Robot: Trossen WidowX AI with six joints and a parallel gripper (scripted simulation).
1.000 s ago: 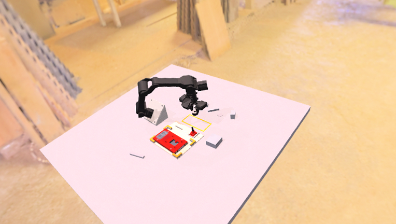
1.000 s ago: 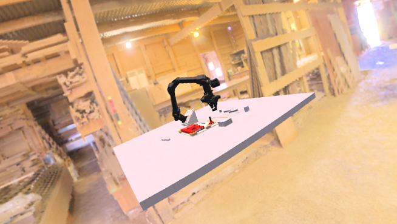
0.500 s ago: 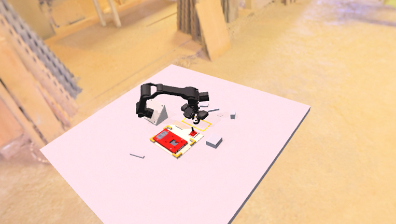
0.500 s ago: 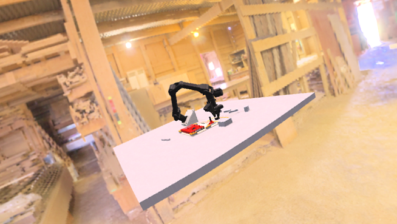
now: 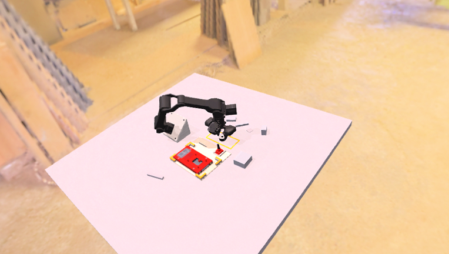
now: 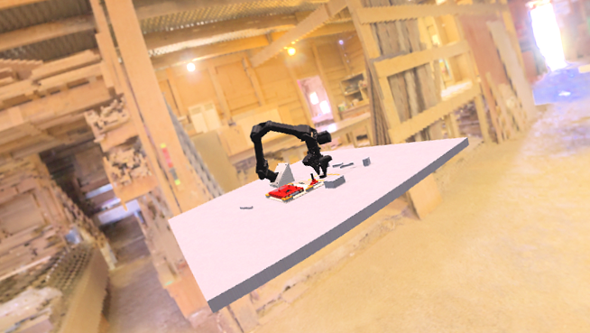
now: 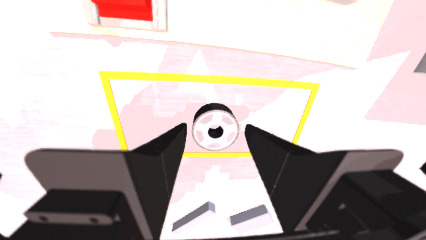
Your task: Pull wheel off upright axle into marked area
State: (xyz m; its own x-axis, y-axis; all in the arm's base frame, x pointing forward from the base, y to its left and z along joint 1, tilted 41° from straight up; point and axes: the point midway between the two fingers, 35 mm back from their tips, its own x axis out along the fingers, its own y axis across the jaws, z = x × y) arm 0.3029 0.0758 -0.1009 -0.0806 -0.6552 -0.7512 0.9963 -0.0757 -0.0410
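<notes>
My gripper tip is now right at the wheel.
</notes>
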